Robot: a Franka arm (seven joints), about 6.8 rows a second.
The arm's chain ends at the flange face. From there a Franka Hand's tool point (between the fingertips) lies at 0.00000 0.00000 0.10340 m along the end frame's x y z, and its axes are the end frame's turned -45 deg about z.
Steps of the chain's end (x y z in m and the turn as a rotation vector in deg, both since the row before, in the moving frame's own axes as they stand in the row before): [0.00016 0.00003 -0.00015 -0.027 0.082 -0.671]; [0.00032 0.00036 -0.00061 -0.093 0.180 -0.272]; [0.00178 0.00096 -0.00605 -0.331 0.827 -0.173]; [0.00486 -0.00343 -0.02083 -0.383 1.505 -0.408]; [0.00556 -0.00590 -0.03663 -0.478 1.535 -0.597]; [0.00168 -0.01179 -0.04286 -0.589 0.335 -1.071]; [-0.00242 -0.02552 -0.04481 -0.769 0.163 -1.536]
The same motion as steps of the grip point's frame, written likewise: [0.00016 0.00027 -0.00015 -0.077 0.039 -0.671]; [0.00008 0.00083 -0.00061 -0.193 0.062 -0.272]; [0.00121 0.00341 -0.00606 -0.819 0.351 -0.173]; [0.00730 0.00342 -0.02087 -1.335 0.793 -0.408]; [0.00947 0.00232 -0.03667 -1.423 0.747 -0.597]; [0.00921 -0.00597 -0.04287 -0.653 -0.180 -1.071]; [0.01558 -0.01856 -0.04482 -0.659 -0.429 -1.536]
